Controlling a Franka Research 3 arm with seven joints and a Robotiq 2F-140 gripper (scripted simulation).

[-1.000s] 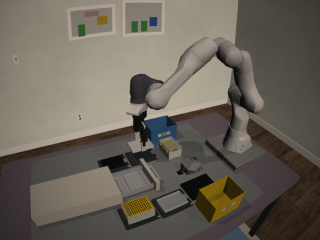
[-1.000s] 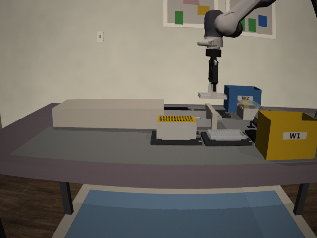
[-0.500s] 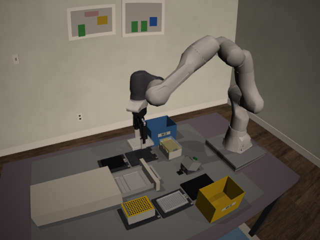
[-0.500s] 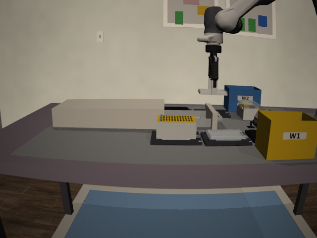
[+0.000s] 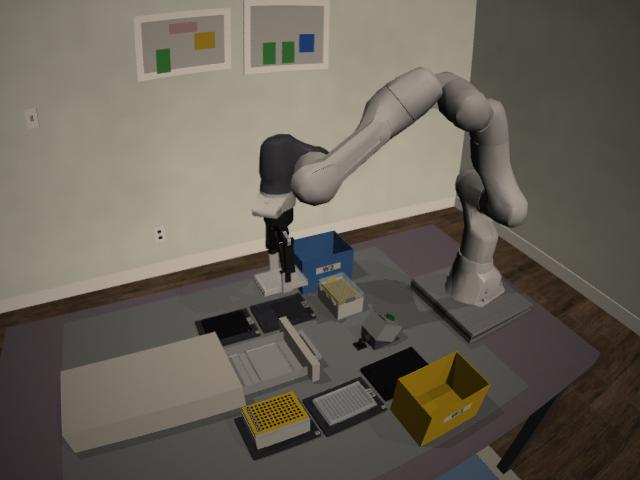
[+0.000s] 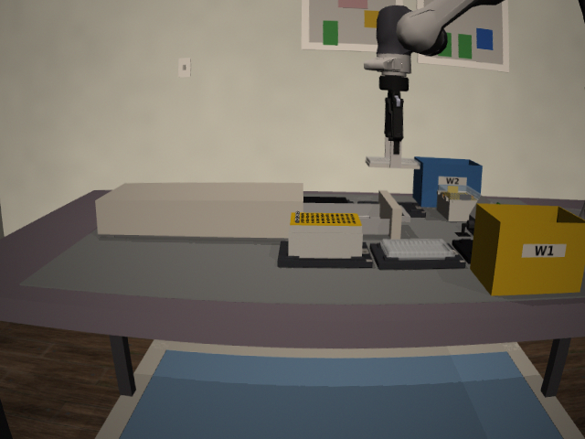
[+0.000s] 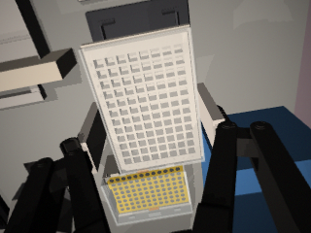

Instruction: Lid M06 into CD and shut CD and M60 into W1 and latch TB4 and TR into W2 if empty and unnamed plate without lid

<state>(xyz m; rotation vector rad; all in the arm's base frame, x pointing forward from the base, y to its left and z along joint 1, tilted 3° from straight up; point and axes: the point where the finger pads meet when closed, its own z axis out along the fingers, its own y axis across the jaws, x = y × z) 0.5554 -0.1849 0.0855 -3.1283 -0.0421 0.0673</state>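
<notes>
Now: hand 190 mm to the right of the drawer, 140 mm short of it and 120 mm above it. From my hand the other things lie so: white plate: 20 mm below; then black plate: 170 mm ahead, 120 mm below, 10 mm to the left; then tip box TB4: 180 mm behind, 100 mm below, 30 mm to the left.
</notes>
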